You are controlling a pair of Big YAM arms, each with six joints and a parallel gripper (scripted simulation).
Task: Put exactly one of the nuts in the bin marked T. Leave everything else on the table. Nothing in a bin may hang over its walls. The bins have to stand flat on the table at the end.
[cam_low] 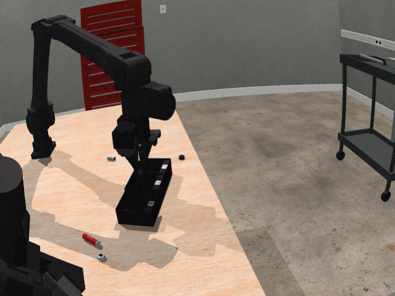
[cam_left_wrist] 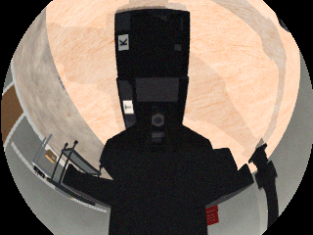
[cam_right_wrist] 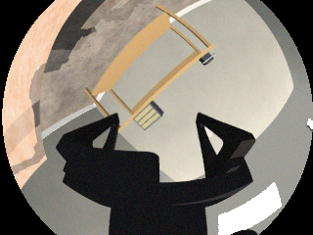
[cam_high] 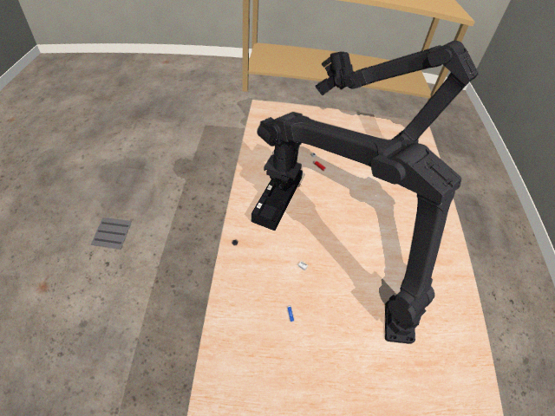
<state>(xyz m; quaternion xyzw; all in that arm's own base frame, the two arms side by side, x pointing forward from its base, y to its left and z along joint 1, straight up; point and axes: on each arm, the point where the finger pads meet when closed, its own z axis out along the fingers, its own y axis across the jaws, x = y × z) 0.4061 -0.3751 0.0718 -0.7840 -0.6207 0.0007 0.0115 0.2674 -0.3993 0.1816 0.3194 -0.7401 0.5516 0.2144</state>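
My left gripper is now 5 cm above the black bin and 1 cm short of it. The rest, counted from my left hand: grey nut 25 cm to the right, 9 cm behind, 7 cm below; then blue cylinder 39 cm to the left, 11 cm behind, 7 cm below; then red cylinder 19 cm to the right, 12 cm behind, 6 cm below.
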